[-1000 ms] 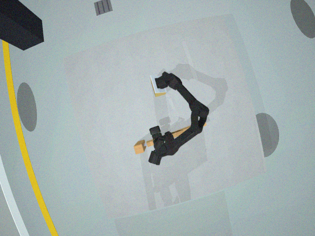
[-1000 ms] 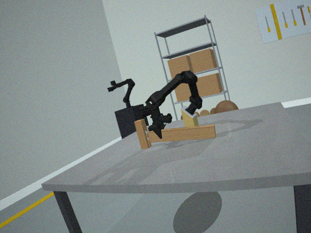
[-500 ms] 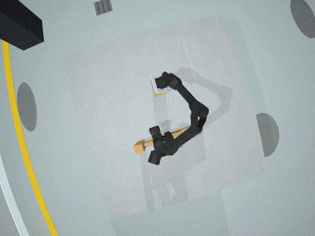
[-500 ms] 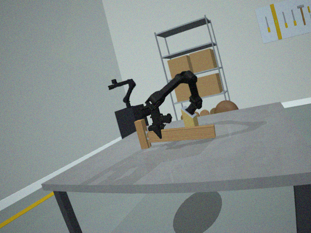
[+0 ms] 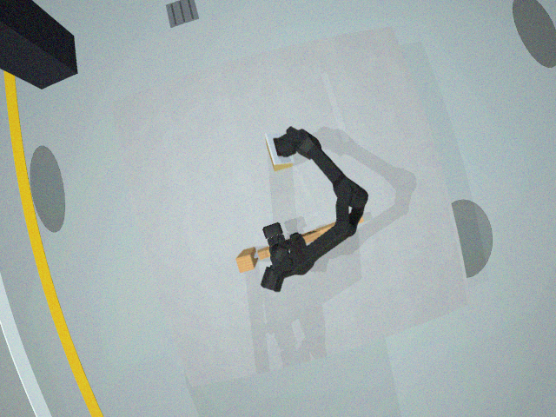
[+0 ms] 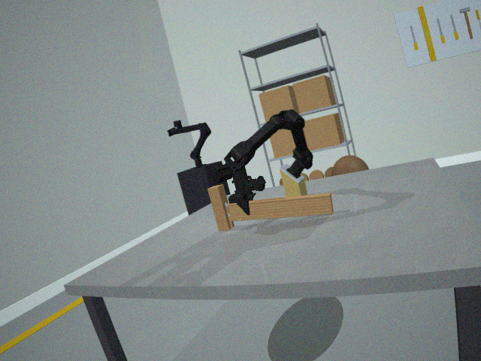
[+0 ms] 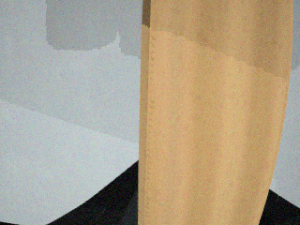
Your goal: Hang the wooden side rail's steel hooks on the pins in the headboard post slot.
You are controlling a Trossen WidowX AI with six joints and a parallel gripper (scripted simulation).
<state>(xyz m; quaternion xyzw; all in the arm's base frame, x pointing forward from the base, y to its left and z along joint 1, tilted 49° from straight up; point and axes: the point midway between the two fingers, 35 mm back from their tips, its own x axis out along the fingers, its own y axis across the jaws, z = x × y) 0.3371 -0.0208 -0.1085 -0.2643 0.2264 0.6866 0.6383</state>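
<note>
My gripper tip is 12 cm to the left of the wooden headboard post, 4 cm below it and 1 cm short of it.
</note>
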